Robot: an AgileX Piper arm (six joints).
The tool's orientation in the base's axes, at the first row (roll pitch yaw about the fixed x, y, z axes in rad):
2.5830 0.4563 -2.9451
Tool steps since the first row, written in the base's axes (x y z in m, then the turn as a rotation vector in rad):
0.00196 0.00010 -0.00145 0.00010 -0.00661 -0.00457
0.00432 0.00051 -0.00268 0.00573 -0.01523 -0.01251
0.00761 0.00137 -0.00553 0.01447 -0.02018 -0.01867
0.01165 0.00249 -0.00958 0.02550 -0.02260 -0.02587
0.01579 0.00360 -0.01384 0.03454 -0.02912 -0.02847
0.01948 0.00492 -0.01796 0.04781 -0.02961 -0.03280
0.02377 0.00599 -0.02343 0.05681 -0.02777 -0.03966
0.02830 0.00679 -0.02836 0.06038 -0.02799 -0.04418
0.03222 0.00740 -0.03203 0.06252 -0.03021 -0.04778
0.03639 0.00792 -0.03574 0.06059 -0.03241 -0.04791
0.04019 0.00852 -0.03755 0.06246 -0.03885 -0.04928
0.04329 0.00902 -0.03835 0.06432 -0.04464 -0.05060
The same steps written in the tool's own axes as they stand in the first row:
-0.00110 -0.00138 0.00168 0.00308 -0.00741 -0.00041
-0.00271 -0.00258 0.00348 0.00314 -0.02019 0.00200
-0.00450 -0.00456 0.00702 -0.00098 -0.03046 0.00606
-0.00647 -0.00720 0.01183 -0.00709 -0.04014 0.01300
-0.00843 -0.00999 0.01682 -0.01276 -0.05007 0.01350
-0.01010 -0.01236 0.02171 -0.02245 -0.05775 0.01999
-0.01165 -0.01582 0.02764 -0.02767 -0.06312 0.02867
-0.01361 -0.01932 0.03306 -0.02879 -0.06685 0.03292
-0.01555 -0.02214 0.03724 -0.02870 -0.07115 0.03491
-0.01768 -0.02514 0.04147 -0.02655 -0.07218 0.03320
-0.02033 -0.02703 0.04420 -0.02647 -0.07863 0.03091
-0.02280 -0.02824 0.04593 -0.02651 -0.08455 0.02897

